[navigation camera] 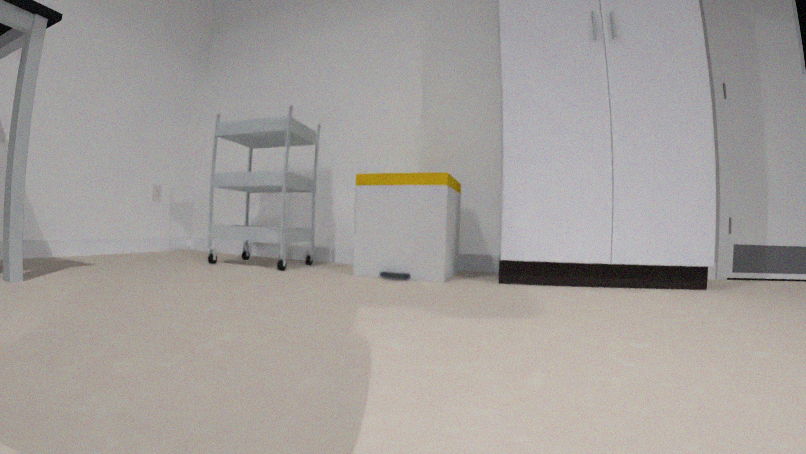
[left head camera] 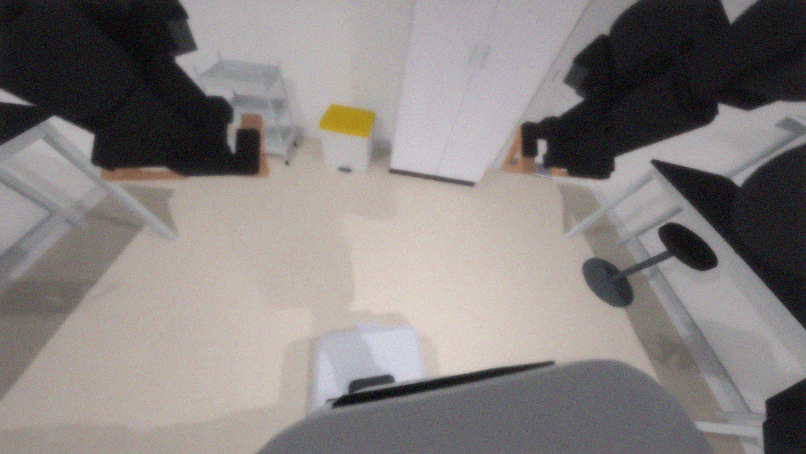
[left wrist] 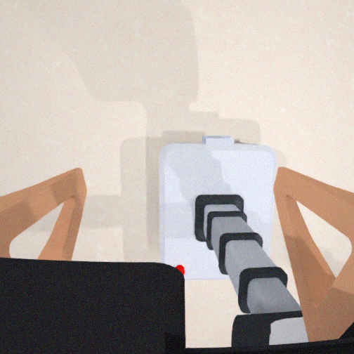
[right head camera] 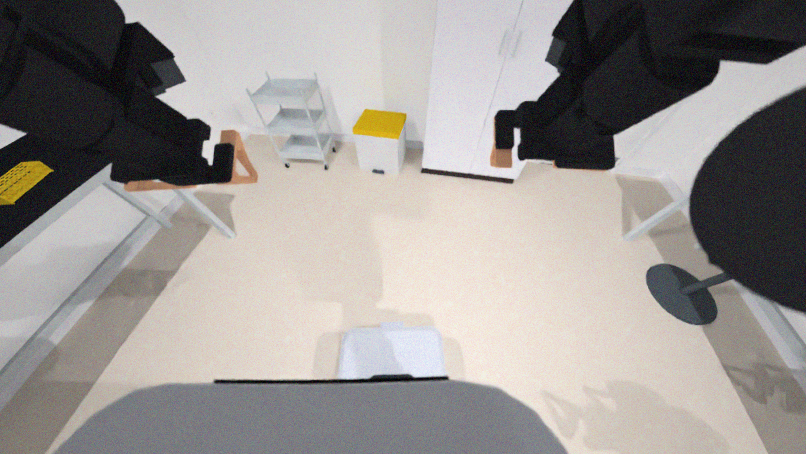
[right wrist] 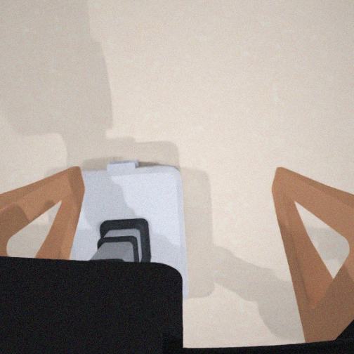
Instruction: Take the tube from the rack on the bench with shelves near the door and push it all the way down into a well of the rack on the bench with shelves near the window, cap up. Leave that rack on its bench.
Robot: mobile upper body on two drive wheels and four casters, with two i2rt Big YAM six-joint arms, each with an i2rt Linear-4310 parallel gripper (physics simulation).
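Frame: origin at the left arm's base, x right, y ahead, z up, level; millimetres.
Where they show: left gripper, fingertip midpoint: (left head camera: 227,173) (right head camera: 226,181); right gripper, fingertip midpoint: (left head camera: 528,169) (right head camera: 522,162).
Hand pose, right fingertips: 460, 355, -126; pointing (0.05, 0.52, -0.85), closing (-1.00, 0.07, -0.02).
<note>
Each offset is from my right fingertips to the top centre of the thing, as dx, dy, dz. Level surfaces: height alone.
A yellow rack @(-1786, +394, -313) (right head camera: 23,179) with rows of wells stands on the black-topped bench @(dz -370) (right head camera: 73,164) at the left edge of the right head view. Another bench with a black top (left head camera: 696,183) stands at the right of the left head view, partly hidden by the robot's own dark parts. The tube and its rack do not show on it. My left gripper (left wrist: 179,178) is open, its orange fingers wide apart, with floor and my own base beneath. My right gripper (right wrist: 178,177) is open in the same way. Both are empty and apart from the benches.
A stool (left head camera: 688,246) (right head camera: 681,293) stands by the right bench. Ahead are a wheeled cart (right head camera: 290,89) (navigation camera: 286,208), a yellow-lidded bin @(-337, +1644, -834) (left head camera: 346,121) (right head camera: 379,140) (navigation camera: 400,225) and a tall white cabinet (left head camera: 439,101) (right head camera: 468,101) (navigation camera: 552,140). A door (navigation camera: 789,169) is right of the cabinet.
</note>
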